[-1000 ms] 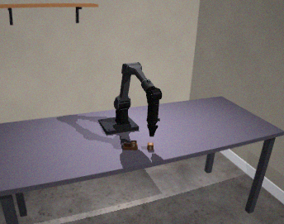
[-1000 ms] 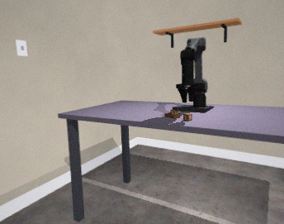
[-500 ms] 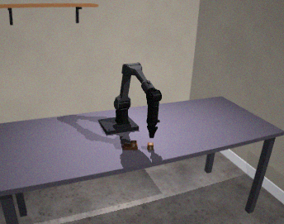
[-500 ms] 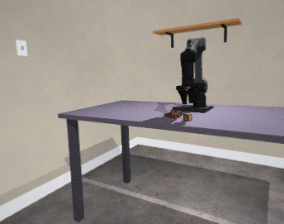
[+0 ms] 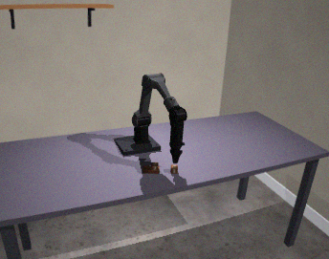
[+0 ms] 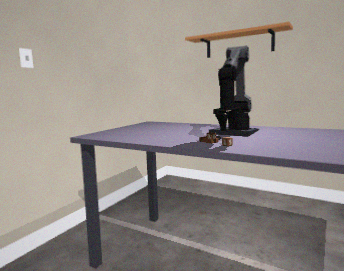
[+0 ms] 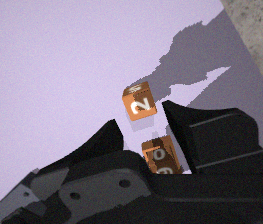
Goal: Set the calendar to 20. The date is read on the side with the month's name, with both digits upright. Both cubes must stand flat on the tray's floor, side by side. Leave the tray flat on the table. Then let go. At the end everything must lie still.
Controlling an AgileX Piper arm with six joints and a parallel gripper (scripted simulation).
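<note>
Now: the brown tray 4 cm behind my hand, 10 cm to the right of it and 6 cm below it.
</note>
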